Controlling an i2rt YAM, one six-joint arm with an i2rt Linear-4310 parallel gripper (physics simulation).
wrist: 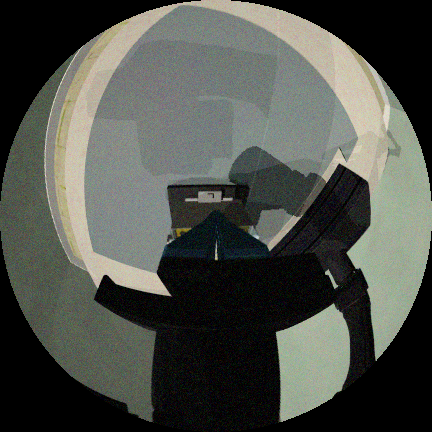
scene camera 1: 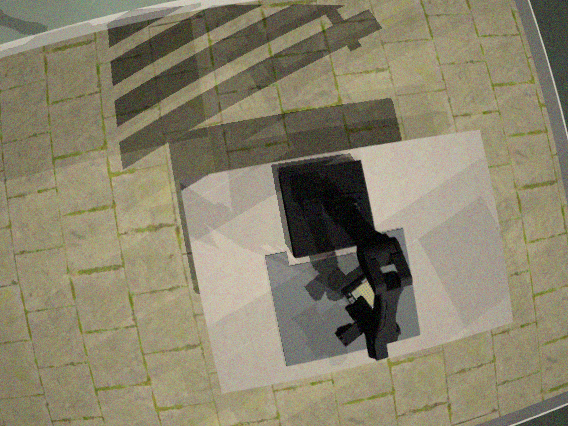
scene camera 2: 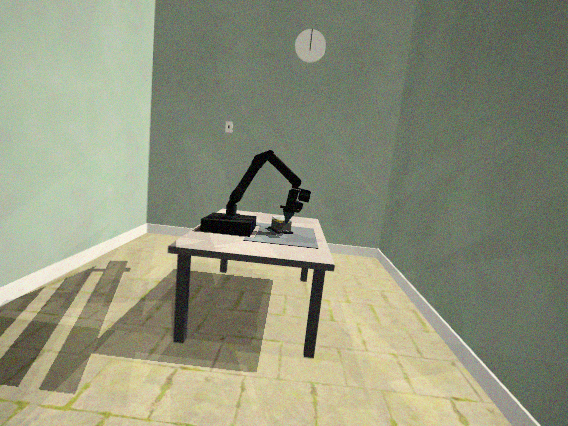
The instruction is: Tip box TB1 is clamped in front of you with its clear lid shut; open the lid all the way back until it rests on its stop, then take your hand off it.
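Pixels of known places: gripper, between the fingertips: (wrist: 215, 215) (scene camera 1: 354, 304) (scene camera 2: 285, 223); arm's base, origin of its link: (wrist: 333, 254) (scene camera 1: 333, 206) (scene camera 2: 230, 216).
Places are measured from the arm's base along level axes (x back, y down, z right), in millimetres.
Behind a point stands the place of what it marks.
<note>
Tip box TB1 (scene camera 1: 366, 295) @(x -305, y -10, z -72 mm) (scene camera 2: 280, 226) @(x -301, y 28, z -30 mm) (wrist: 190, 212) @(x -346, y 31, z -54 mm) stands on the grey-blue mat, with yellow showing inside it in scene camera 1. In the wrist view its dark wall bears a pale latch-like piece (wrist: 209, 196) @(x -331, y 48, z -34 mm), and a yellow strip shows beside the fingers. My gripper (scene camera 2: 287, 221) @(x -332, y 6, z -31 mm) (wrist: 215, 215) @(x -332, y 6, z -31 mm) is shut, its dark blue fingers together with no object seen between them. Its tips are at the box in the views; whether they touch it I cannot tell. The clear lid cannot be made out, so its angle is unclear. The fingers and hand hide much of the box in the wrist view.
The grey-blue mat (scene camera 1: 300, 345) @(x -464, y 67, z 162 mm) (scene camera 2: 305, 241) @(x -461, y 67, z 109 mm) (wrist: 120, 200) @(x -439, y 67, z -103 mm) lies on the pale table (scene camera 1: 465, 200) @(x -36, y 70, z -525 mm) (scene camera 2: 215, 246) @(x -35, y 70, z 416 mm). The black arm base (scene camera 1: 320, 210) @(x -7, y -12, z 46 mm) (scene camera 2: 228, 224) @(x -26, y 13, z 154 mm) (wrist: 325, 210) @(x -145, y 34, z 50 mm) stands beside the mat. The arm arches from the base over to the box.
</note>
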